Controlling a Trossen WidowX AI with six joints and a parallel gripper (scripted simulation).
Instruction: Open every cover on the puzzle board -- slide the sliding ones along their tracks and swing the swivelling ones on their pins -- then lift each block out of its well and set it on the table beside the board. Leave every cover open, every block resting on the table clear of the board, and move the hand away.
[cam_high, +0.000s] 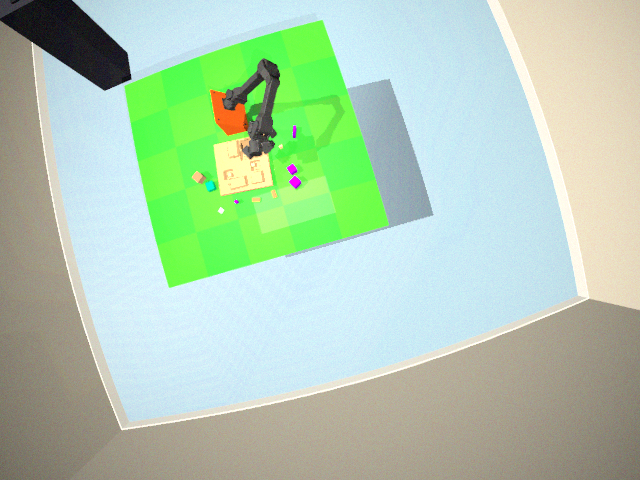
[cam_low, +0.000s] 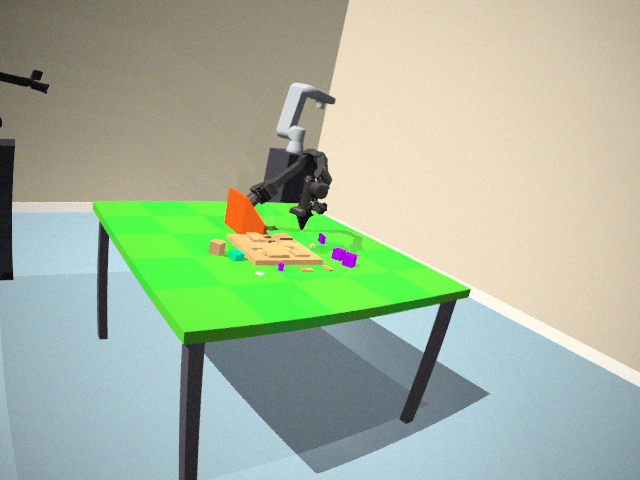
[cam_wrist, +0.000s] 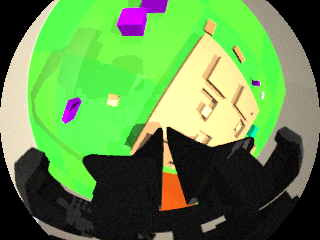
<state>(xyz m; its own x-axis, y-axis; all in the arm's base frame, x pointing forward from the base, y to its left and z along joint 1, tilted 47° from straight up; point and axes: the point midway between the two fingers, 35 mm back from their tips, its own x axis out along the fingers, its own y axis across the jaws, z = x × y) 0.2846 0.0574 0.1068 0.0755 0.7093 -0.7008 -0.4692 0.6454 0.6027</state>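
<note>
Right now my gripper tip is 20 mm short of the tan puzzle board, 120 mm to the left of it and 60 mm above it. The rest, counted from my gripper tip: teal block: 80 mm ahead, 350 mm to the right, 70 mm below; purple stick: 70 mm behind, 180 mm to the left, 70 mm below; tan cube: 20 mm ahead, 400 mm to the right, 60 mm below.
</note>
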